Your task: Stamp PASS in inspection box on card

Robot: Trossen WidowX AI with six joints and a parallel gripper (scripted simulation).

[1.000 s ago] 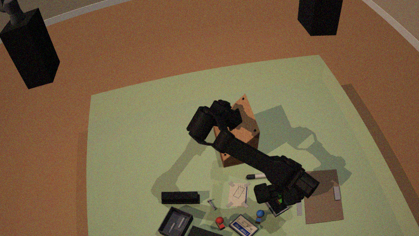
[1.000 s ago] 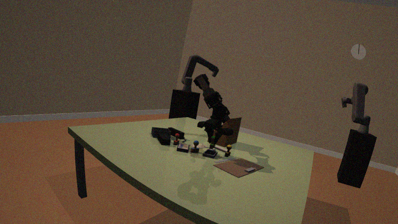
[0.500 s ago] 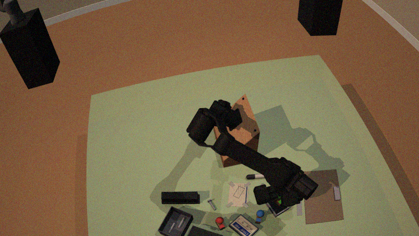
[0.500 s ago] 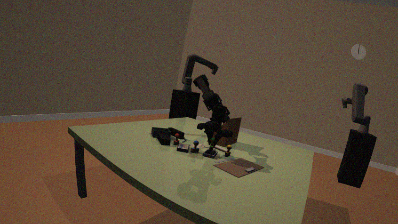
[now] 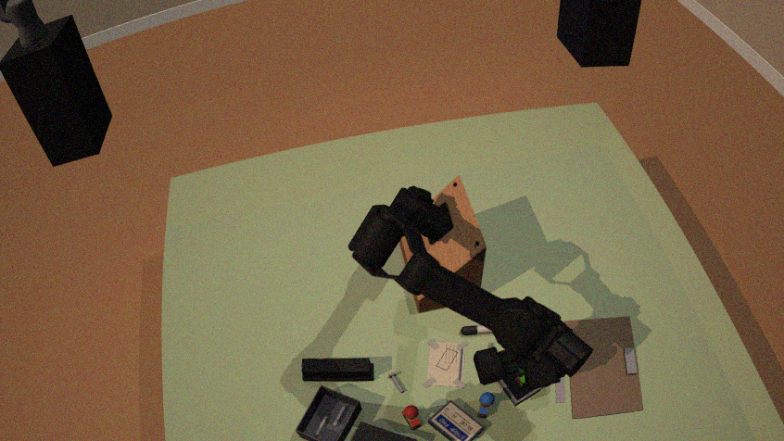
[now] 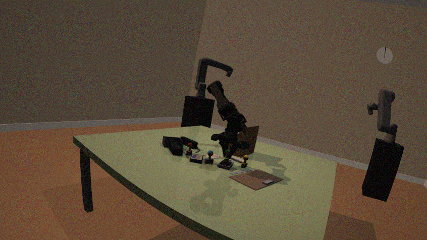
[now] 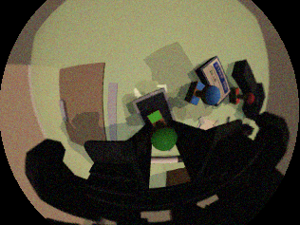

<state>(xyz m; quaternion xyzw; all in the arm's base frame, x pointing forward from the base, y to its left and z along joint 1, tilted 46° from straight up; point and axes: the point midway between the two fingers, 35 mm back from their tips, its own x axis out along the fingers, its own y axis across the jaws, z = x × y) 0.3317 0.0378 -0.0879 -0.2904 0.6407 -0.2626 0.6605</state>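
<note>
The dark ink pad is 4 cm below my gripper tip. From my gripper tip the other things lie so: blue stamp (8 cm to the right, 4 cm ahead, 2 cm below); then ruler (9 cm to the left, 4 cm below); then green-knobbed stamp (right at my gripper tip).
</note>
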